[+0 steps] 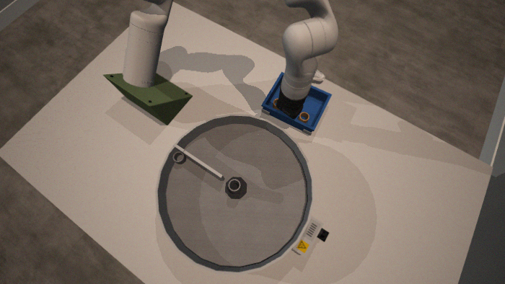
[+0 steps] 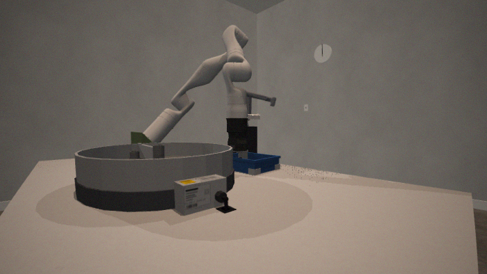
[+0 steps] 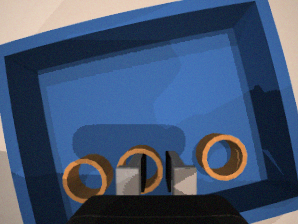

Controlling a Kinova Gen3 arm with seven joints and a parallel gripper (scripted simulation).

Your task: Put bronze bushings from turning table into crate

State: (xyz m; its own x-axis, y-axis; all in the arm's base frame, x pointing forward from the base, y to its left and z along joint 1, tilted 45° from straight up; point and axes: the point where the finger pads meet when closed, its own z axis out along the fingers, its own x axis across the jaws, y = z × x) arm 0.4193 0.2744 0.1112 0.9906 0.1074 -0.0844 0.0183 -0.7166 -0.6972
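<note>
The blue crate lies 30 mm to the left of my hand. Round my hand: round turning table 310 mm to the right, 40 mm ahead, 20 mm above.
</note>
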